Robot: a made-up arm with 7 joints. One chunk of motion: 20 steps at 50 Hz.
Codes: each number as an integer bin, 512 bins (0 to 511) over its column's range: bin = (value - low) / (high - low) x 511, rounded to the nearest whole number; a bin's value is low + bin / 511 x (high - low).
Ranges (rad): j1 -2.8..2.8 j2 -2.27..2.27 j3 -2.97..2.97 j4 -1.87..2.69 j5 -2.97..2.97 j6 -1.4..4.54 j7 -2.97..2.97
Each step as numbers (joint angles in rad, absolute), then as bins.
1 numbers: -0.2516 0.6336 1.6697 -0.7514 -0.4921 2.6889 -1.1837
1 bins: 233 327 399 125 213 352 154
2 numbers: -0.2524 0.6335 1.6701 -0.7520 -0.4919 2.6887 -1.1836
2 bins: 232 327 399 125 213 352 154
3 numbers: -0.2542 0.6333 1.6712 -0.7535 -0.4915 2.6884 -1.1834
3 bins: 232 327 399 125 213 352 154
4 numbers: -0.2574 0.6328 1.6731 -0.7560 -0.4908 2.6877 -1.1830
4 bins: 232 327 399 125 213 352 154
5 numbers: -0.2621 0.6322 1.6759 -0.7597 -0.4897 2.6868 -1.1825
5 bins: 232 327 400 124 213 352 154
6 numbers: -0.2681 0.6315 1.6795 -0.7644 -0.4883 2.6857 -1.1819
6 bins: 231 327 400 124 213 351 154
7 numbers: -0.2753 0.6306 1.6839 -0.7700 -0.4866 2.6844 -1.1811
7 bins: 230 326 400 123 214 351 154
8 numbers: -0.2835 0.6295 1.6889 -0.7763 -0.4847 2.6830 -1.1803
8 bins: 230 326 401 123 214 351 154
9 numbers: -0.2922 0.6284 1.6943 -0.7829 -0.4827 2.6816 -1.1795
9 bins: 229 326 401 122 214 351 154
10 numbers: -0.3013 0.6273 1.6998 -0.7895 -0.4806 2.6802 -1.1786
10 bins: 228 326 402 121 214 351 154
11 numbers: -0.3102 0.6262 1.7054 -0.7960 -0.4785 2.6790 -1.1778
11 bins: 227 326 402 120 214 351 154
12 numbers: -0.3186 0.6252 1.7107 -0.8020 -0.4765 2.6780 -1.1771
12 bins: 226 326 403 120 215 351 154
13 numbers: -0.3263 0.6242 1.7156 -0.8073 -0.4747 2.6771 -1.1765
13 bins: 226 326 403 119 215 351 154
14 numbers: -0.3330 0.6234 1.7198 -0.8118 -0.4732 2.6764 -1.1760
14 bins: 225 326 403 119 215 351 154
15 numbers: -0.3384 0.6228 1.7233 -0.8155 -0.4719 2.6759 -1.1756
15 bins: 225 326 404 118 215 351 154
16 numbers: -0.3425 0.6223 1.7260 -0.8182 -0.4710 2.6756 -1.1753
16 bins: 224 326 404 118 215 351 154
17 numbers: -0.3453 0.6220 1.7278 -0.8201 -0.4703 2.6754 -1.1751
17 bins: 224 326 404 118 215 351 154
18 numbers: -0.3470 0.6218 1.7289 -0.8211 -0.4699 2.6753 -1.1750
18 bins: 224 325 404 118 215 351 154
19 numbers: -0.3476 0.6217 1.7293 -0.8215 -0.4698 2.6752 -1.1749
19 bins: 224 325 404 117 215 351 154
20 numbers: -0.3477 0.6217 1.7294 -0.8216 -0.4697 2.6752 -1.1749
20 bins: 224 325 404 117 215 351 154
